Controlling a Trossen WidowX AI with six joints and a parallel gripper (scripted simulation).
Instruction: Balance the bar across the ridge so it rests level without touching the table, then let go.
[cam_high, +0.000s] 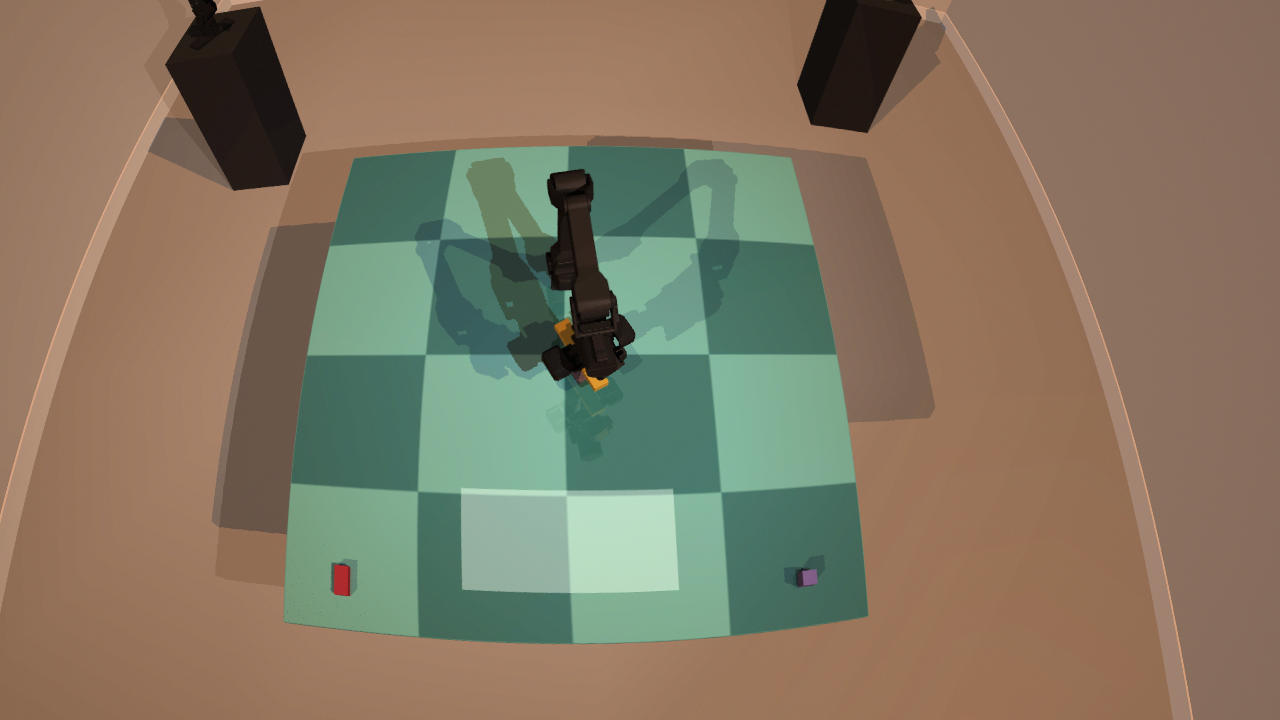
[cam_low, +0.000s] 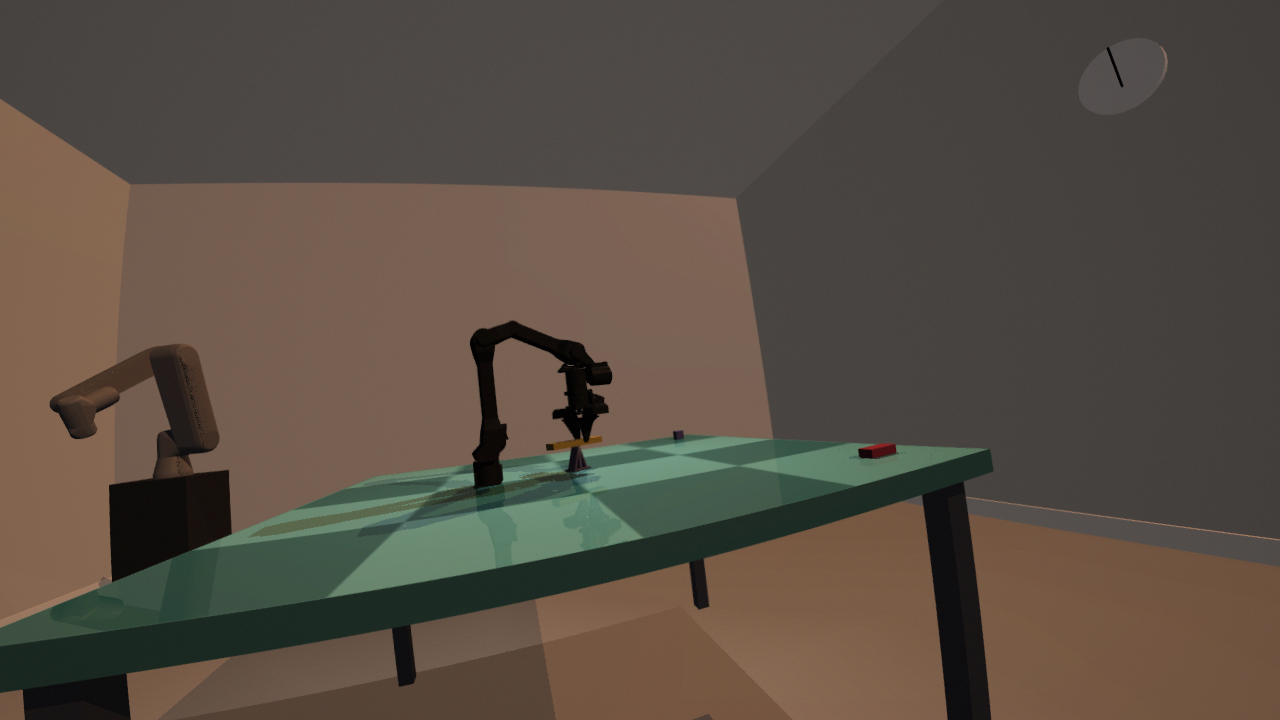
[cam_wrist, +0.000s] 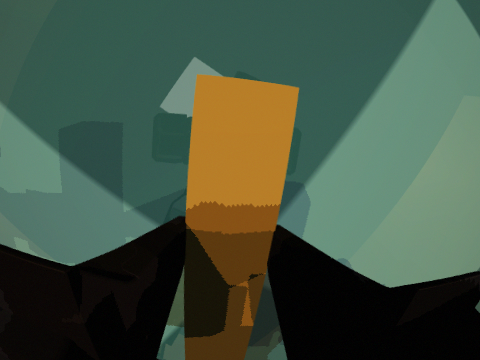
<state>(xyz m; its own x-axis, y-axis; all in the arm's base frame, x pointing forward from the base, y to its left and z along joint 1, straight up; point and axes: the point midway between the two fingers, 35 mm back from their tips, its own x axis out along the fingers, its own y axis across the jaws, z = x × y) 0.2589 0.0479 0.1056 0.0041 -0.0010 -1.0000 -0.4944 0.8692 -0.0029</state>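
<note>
The orange bar lies 20 mm behind my gripper tip and 10 mm to the right of it. The rest, counted from my gripper tip: red block (480 mm ahead, 550 mm to the right, 60 mm below); small purple cube (480 mm ahead, 450 mm to the left, 50 mm below).
</note>
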